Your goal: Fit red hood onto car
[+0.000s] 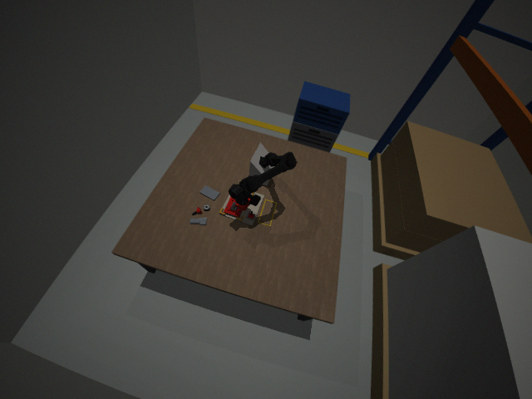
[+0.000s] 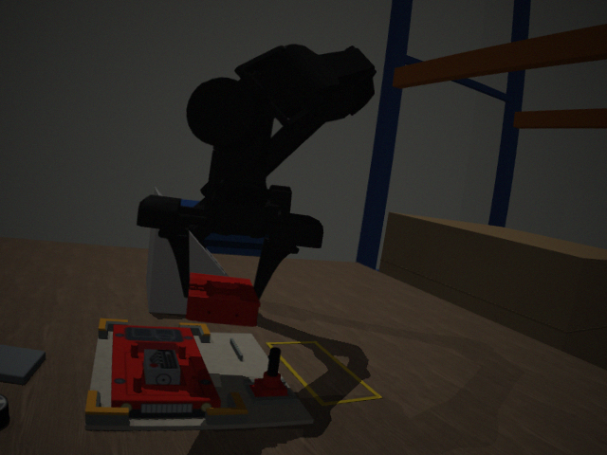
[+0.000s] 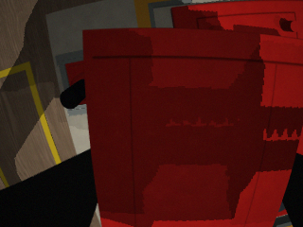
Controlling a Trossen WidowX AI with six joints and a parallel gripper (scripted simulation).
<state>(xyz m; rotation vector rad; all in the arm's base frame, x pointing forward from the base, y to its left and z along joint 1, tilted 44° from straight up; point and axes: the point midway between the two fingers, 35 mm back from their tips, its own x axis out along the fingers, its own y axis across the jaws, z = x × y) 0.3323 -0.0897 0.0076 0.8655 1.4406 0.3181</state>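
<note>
The grey engine block lies 6 cm to the right of my gripper tip and 8 cm below it. Round my gripper tip: red hood (1 cm above); then white jig plate (4 cm behind, 3 cm to the right, 10 cm below).
</note>
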